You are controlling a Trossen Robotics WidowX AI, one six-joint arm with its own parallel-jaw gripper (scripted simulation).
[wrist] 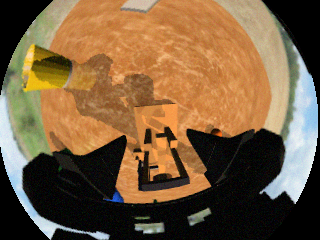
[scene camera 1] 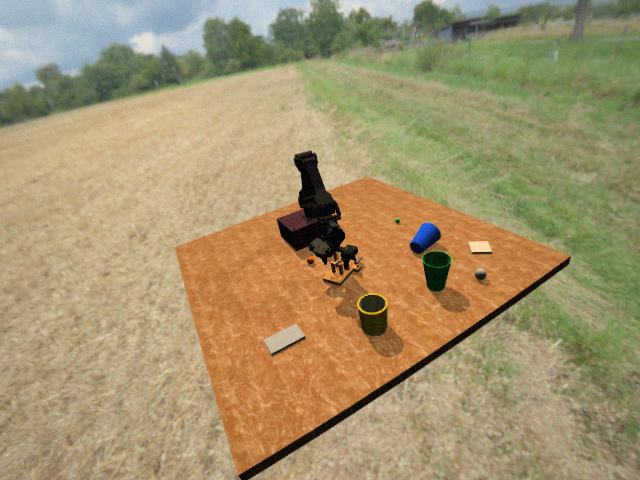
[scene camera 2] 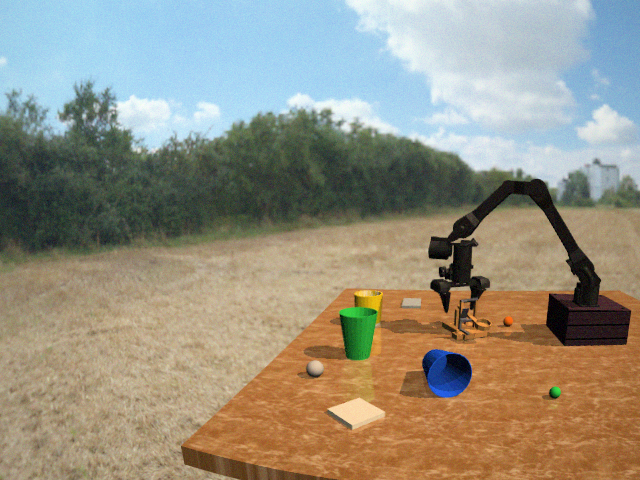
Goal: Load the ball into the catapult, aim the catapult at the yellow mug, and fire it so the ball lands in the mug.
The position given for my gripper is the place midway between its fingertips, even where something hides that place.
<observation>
My gripper (scene camera 2: 458,311) is open, holding nothing. Also in view: a yellow mug (wrist: 44,69), a wooden catapult (scene camera 2: 461,328) and a green cup (scene camera 2: 358,324).
The wooden catapult is seen too in the wrist view (wrist: 156,123). The green cup also shows in scene camera 1 (scene camera 1: 436,264). My gripper is seen too in the wrist view (wrist: 157,135) and in scene camera 1 (scene camera 1: 335,266).
</observation>
